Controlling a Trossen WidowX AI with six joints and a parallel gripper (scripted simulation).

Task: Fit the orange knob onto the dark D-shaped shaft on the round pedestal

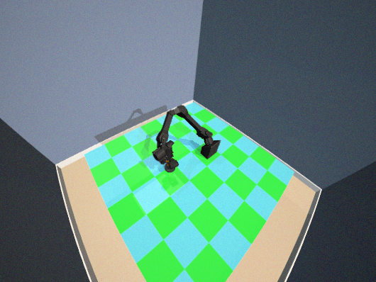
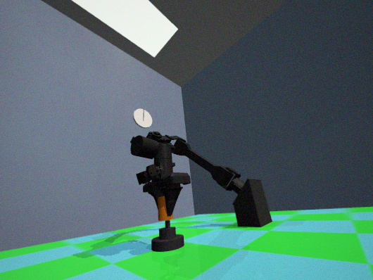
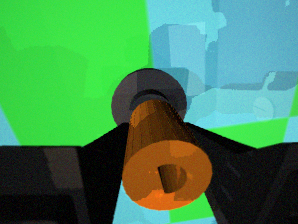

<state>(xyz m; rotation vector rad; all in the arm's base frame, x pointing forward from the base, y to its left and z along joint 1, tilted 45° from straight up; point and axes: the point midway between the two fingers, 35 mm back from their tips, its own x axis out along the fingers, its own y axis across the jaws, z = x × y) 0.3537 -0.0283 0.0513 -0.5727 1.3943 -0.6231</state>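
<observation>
My gripper tip is 20 mm below the orange knob. From my gripper tip the other things lie so: pedestal 40 mm below.
</observation>
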